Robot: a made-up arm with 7 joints.
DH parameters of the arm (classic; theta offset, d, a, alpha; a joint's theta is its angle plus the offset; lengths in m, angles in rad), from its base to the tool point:
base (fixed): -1.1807 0 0.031 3.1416
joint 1: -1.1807 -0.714 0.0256 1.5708
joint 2: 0 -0.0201 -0.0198 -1.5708
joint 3: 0 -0.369 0.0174 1.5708
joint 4: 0 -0.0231 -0.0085 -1.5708
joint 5: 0 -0.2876 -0.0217 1.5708
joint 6: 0 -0.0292 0.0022 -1.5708
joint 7: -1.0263 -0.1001 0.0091 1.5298
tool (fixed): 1.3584 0.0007 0 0
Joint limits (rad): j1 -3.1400..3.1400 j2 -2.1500..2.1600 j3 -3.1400..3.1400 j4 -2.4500..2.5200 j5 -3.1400..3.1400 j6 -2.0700..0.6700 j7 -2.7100..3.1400
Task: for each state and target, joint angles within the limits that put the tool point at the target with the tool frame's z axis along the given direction. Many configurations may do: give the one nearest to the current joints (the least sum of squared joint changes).
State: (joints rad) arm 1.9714 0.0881 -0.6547 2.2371 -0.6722 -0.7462 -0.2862
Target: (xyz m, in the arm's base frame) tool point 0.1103 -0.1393 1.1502 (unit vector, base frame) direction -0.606 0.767 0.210
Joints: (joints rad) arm 1.7244 -0.6590 -0.7055 1.9849 -0.8094 -1.1638 -0.5864
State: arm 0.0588 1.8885 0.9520 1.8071 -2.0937 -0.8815 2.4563
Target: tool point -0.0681 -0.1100 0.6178 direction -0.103 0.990 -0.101
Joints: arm 0.8958 2.1595 0.2212 2.5200 -2.4446 -1.1479 3.1400
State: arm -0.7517 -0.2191 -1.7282 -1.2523 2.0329 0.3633 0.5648
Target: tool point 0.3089 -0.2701 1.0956 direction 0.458 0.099 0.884
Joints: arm -0.6191 0.2039 -1.5202 -1.3521 2.4666 0.6700 0.3105
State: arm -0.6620 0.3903 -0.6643 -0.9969 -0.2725 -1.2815 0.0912
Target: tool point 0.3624 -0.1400 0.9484 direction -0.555 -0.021 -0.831
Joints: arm -0.8774 1.0277 -1.0057 -1.8559 -0.5294 -0.3763 -0.2777
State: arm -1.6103 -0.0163 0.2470 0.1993 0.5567 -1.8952 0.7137
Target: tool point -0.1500 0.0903 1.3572 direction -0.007 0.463 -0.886
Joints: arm -2.0469 0.2837 0.8058 -0.0389 0.9933 -1.5676 0.1663
